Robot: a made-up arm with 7 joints. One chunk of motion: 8 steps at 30 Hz.
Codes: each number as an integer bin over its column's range. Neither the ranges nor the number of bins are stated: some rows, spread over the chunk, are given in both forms.
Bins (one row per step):
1: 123 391 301 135 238 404 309
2: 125 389 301 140 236 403 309
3: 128 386 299 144 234 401 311
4: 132 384 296 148 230 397 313
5: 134 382 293 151 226 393 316
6: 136 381 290 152 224 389 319
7: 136 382 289 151 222 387 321
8: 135 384 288 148 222 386 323
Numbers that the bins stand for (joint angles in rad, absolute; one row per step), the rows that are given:
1: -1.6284 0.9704 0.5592 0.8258 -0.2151 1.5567 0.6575
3: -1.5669 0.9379 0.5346 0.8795 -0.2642 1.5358 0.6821
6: -1.4686 0.9054 0.4240 0.9272 -0.3871 1.4524 0.7804
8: -1.4809 0.9249 0.3994 0.9034 -0.4117 1.4316 0.8295
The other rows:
2: -1.6038 0.9574 0.5592 0.8556 -0.2396 1.5497 0.6575
4: -1.5178 0.9249 0.4977 0.9034 -0.3134 1.5080 0.7067
5: -1.4932 0.9119 0.4609 0.9213 -0.3625 1.4802 0.7435
7: -1.4686 0.9119 0.4117 0.9213 -0.4117 1.4386 0.8050

